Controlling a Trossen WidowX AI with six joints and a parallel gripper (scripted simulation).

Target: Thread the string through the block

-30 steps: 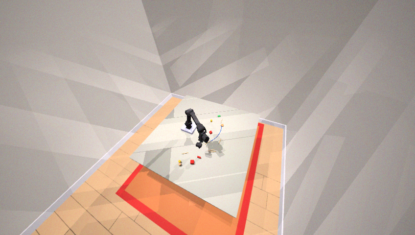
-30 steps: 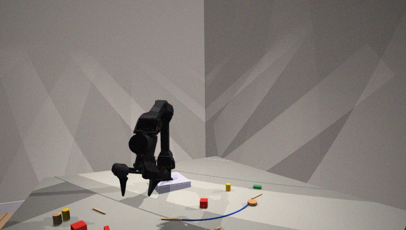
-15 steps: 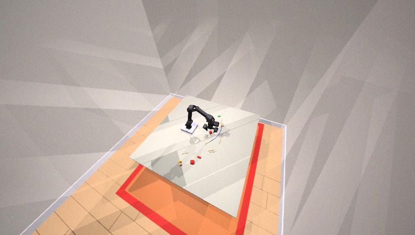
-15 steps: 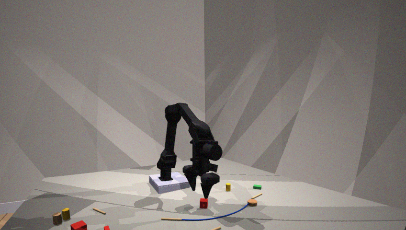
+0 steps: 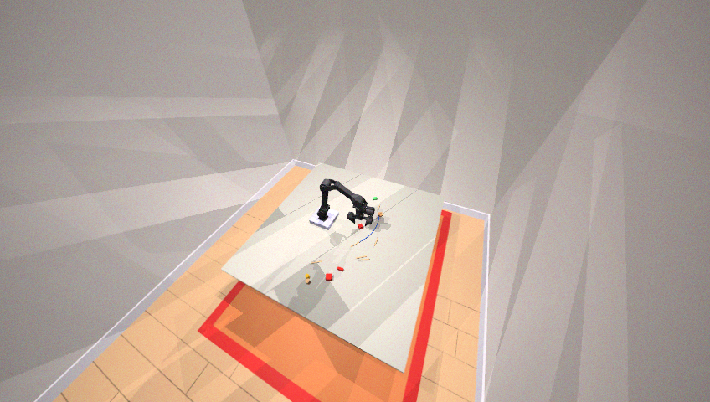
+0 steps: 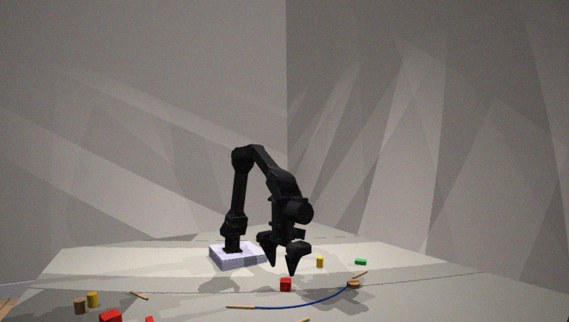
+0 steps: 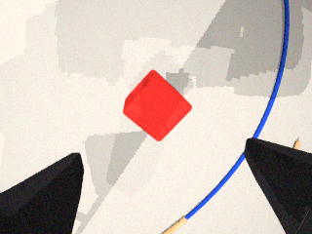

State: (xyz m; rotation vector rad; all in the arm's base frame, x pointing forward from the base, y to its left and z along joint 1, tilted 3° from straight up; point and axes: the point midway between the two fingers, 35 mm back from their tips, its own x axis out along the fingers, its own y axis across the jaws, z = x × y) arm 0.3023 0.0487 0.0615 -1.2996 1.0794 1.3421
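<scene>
Right now the red block is 1 cm to the left of my gripper tip and 5 cm below it. From my gripper tip the other things lie so: yellow cylinder: 8 cm behind, 20 cm to the left, 4 cm below; then round wooden button: 9 cm ahead, 20 cm to the left, 5 cm below; then green block: 2 cm behind, 34 cm to the left, 5 cm below.
</scene>
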